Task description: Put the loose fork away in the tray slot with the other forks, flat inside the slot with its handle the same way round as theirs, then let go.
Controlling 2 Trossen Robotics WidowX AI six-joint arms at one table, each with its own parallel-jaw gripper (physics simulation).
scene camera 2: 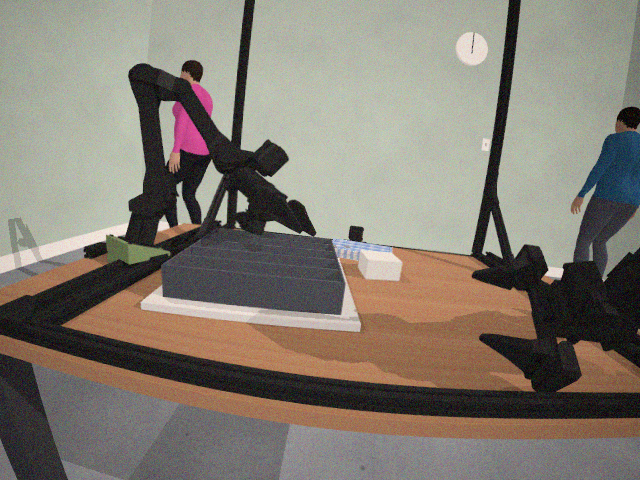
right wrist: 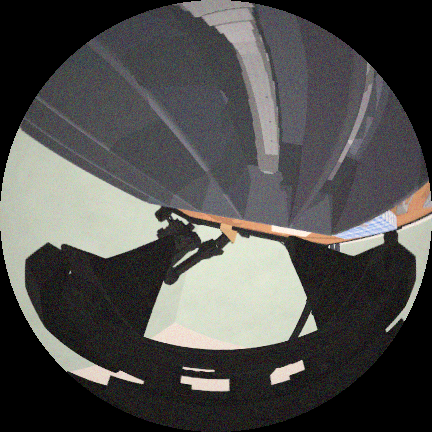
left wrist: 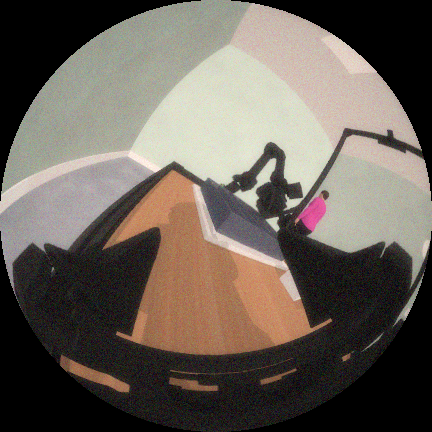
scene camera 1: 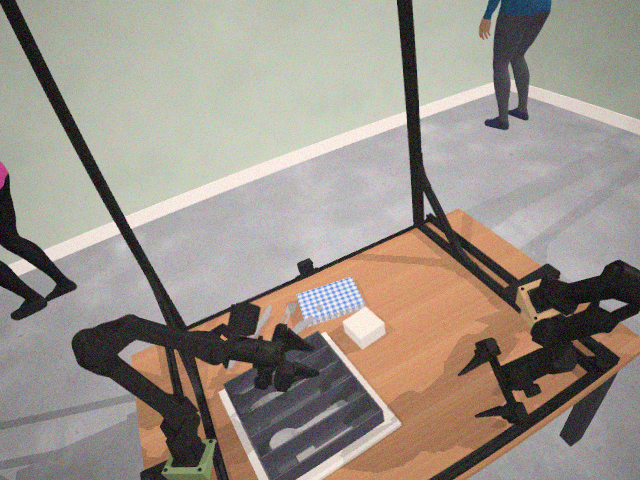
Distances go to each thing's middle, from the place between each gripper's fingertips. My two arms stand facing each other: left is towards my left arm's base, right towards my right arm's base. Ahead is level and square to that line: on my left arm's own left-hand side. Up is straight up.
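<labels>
Left hand: 330 mm past white block [scene camera 2: 375, 265], 100 mm to the left of it, 60 mm above it. From left hand: dark cutlery tray [scene camera 2: 274, 271], 180 mm behind, 330 mm to the right, 50 mm below.
From my right hand: dark cutlery tray, 50 mm ahead, 70 mm to the right, 60 mm below; white block, 100 mm behind, 160 mm to the left, 70 mm below. By its middle, dark cutlery tray nearer to my right hand than to my left hand.
</labels>
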